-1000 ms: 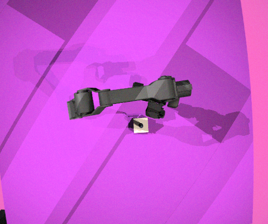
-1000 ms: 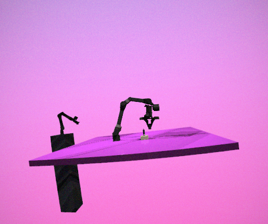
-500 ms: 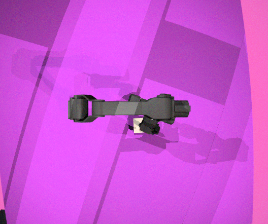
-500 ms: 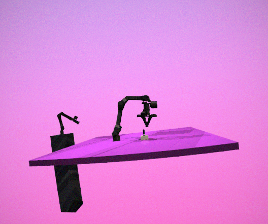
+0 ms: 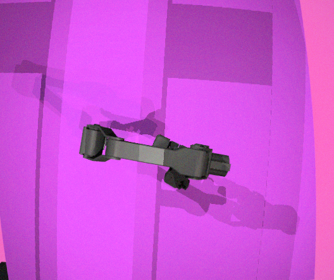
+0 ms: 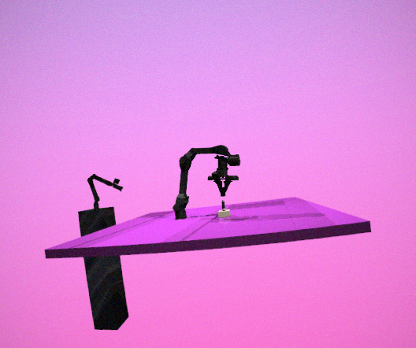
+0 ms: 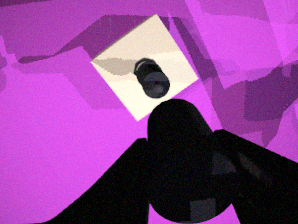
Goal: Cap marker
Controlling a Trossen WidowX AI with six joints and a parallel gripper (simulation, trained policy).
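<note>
My gripper tip is now 10 mm to the left of the white holder block and 120 mm above it. Also, from my gripper tip: dark cap: 10 mm above.
</note>
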